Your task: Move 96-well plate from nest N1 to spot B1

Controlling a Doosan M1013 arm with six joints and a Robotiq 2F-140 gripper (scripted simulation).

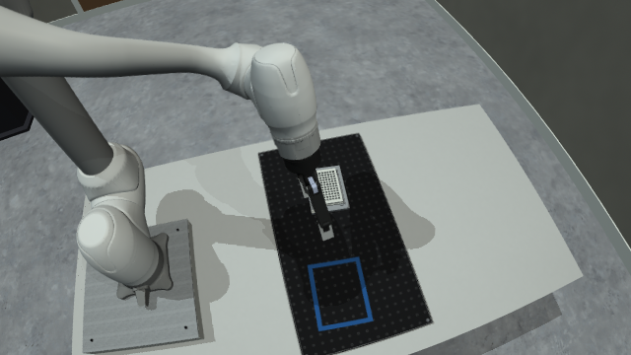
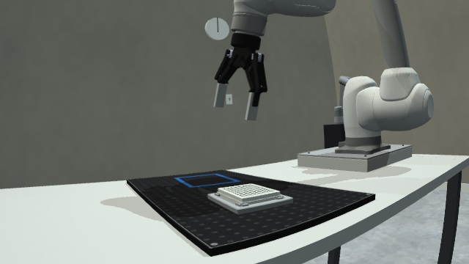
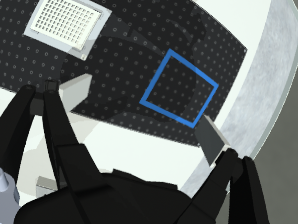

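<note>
The white 96-well plate is 180 mm below my hand, 160 mm to the left of it and 80 mm ahead of it. From my hand the other things lie so: grey plate nest N1: 190 mm below, 160 mm to the left, 80 mm ahead.
</note>
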